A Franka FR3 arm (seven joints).
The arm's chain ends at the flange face. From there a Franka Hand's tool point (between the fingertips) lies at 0.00 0.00 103.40 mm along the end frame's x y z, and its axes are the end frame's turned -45 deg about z.
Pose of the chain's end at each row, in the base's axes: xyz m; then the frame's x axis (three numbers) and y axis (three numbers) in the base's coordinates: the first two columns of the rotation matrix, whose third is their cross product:
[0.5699, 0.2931, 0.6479, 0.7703, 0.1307, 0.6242, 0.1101, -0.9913, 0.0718]
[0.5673, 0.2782, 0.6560, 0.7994, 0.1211, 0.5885, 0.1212, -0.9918, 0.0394]
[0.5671, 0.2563, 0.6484, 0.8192, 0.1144, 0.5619, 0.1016, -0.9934, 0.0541]
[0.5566, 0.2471, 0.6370, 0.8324, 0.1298, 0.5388, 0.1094, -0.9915, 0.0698]
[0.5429, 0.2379, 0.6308, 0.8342, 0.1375, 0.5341, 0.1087, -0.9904, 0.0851]
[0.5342, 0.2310, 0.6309, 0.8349, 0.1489, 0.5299, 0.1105, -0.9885, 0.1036]
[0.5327, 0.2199, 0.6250, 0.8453, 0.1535, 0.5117, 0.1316, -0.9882, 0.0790]
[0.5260, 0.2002, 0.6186, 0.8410, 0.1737, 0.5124, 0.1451, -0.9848, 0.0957]
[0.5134, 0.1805, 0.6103, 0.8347, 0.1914, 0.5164, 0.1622, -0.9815, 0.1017]
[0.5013, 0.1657, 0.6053, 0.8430, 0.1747, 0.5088, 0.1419, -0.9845, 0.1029]
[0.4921, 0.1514, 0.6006, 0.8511, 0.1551, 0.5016, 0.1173, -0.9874, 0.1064]
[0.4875, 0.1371, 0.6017, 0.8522, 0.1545, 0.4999, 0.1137, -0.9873, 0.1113]
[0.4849, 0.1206, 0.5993, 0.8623, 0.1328, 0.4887, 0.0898, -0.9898, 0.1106]
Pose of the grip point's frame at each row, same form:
[0.6349, 0.2945, 0.5675, 0.4668, 0.7934, 0.3906, 0.6225, -0.6085, 0.4921]
[0.6281, 0.2823, 0.5725, 0.4796, 0.7869, 0.3883, 0.6510, -0.6157, 0.4440]
[0.6255, 0.2576, 0.5631, 0.5074, 0.7833, 0.3591, 0.6511, -0.6215, 0.4356]
[0.6128, 0.2472, 0.5502, 0.5112, 0.7929, 0.3316, 0.6660, -0.6093, 0.4303]
[0.5988, 0.2366, 0.5438, 0.5130, 0.7975, 0.3175, 0.6667, -0.6031, 0.4378]
[0.5900, 0.2281, 0.5439, 0.5122, 0.8043, 0.3014, 0.6685, -0.5937, 0.4480]
[0.5862, 0.2200, 0.5365, 0.5047, 0.8073, 0.3060, 0.6908, -0.5902, 0.4177]
[0.5799, 0.1996, 0.5304, 0.4921, 0.8192, 0.2947, 0.6973, -0.5735, 0.4300]
[0.5678, 0.1804, 0.5224, 0.4755, 0.8294, 0.2932, 0.7049, -0.5587, 0.4371]
[0.5550, 0.1642, 0.5169, 0.4958, 0.8197, 0.2870, 0.6964, -0.5726, 0.4325]
[0.5450, 0.1481, 0.5118, 0.5189, 0.8079, 0.2794, 0.6848, -0.5885, 0.4299]
[0.5403, 0.1332, 0.5129, 0.5222, 0.8074, 0.2748, 0.6830, -0.5889, 0.4322]
[0.5364, 0.1153, 0.5098, 0.5462, 0.7938, 0.2674, 0.6732, -0.6060, 0.4238]

